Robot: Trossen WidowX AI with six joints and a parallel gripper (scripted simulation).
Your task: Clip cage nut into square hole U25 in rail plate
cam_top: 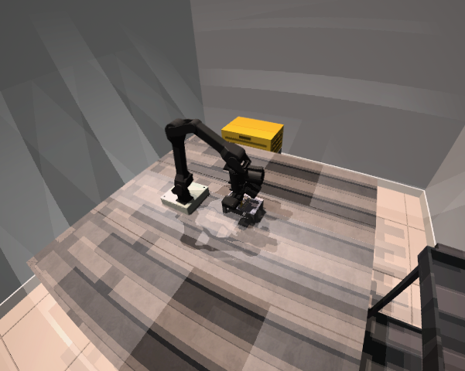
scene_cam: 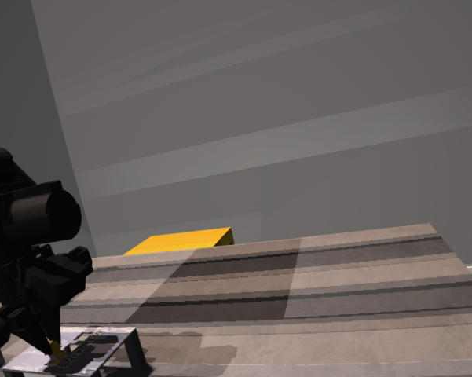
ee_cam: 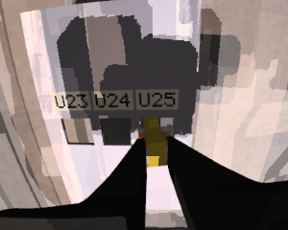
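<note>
My gripper tip is 10 mm above the cage nut.
</note>
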